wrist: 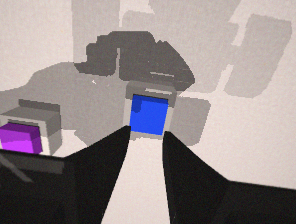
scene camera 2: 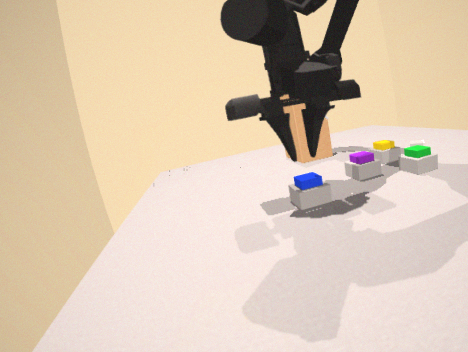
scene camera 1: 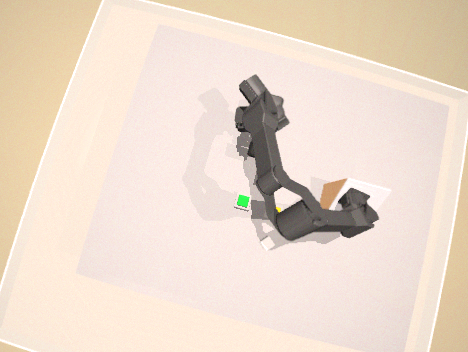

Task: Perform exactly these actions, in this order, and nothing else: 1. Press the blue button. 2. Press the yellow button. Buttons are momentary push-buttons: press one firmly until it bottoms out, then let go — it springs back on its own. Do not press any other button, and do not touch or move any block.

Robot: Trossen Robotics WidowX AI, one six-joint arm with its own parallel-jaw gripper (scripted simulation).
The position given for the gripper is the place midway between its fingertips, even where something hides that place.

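Observation:
The robot's gripper [scene camera 2: 304, 159] is in sight, and the wrist view shows the gripper too [wrist: 147, 133]. A blue button [wrist: 148, 115] can also be seen.

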